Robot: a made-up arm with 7 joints. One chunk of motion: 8 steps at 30 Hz.
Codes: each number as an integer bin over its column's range. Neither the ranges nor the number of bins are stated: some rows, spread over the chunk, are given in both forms.
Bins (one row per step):
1: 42 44 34 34 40 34 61
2: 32 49 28 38 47 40 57
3: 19 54 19 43 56 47 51
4: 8 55 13 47 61 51 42
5: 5 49 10 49 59 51 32
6: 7 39 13 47 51 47 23
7: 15 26 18 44 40 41 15
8: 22 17 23 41 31 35 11
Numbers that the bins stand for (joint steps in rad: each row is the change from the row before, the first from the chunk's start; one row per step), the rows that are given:
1: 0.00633 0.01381 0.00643 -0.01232 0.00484 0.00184 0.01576
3: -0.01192 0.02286 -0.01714 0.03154 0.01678 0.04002 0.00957
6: -0.02144 0.00929 -0.02657 0.05103 0.01305 0.04002 -0.00776
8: -0.00954 -0.01062 -0.01086 0.02179 -0.00187 0.00478 -0.01519
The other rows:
2: -0.00160 0.01833 -0.00300 0.00717 0.01006 0.01946 0.01329
4: -0.02065 0.02376 -0.02657 0.05103 0.02051 0.05176 0.00400
5: -0.02303 0.01833 -0.03129 0.06078 0.01902 0.05176 -0.00219
7: -0.01510 -0.00248 -0.01871 0.03641 0.00484 0.02240 -0.01271

